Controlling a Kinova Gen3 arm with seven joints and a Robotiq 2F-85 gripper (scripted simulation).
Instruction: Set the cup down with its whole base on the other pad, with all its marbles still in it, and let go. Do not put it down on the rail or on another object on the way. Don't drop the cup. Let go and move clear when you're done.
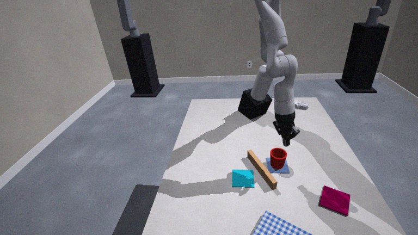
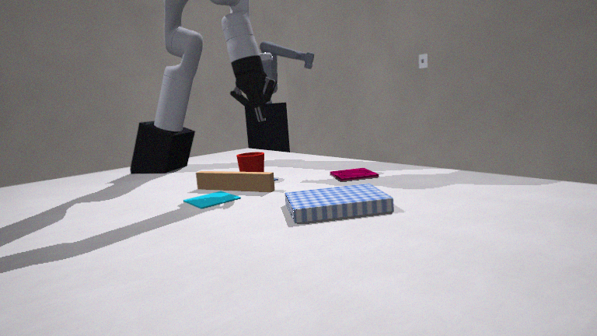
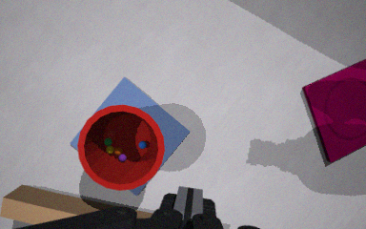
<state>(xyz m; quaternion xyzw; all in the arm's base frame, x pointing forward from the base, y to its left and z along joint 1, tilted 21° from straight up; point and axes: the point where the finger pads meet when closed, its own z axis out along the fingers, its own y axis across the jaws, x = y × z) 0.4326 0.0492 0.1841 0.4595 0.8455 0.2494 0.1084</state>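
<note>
Now: the red cup 16 cm below my hand, 4 cm behind it and 2 cm to the right of it. Round my hand: magenta flat box 19 cm to the left, 18 cm below, 14 cm ahead; wooden rail 17 cm below, 9 cm to the right; cyan pad 19 cm below, 17 cm to the right, 4 cm ahead.
</note>
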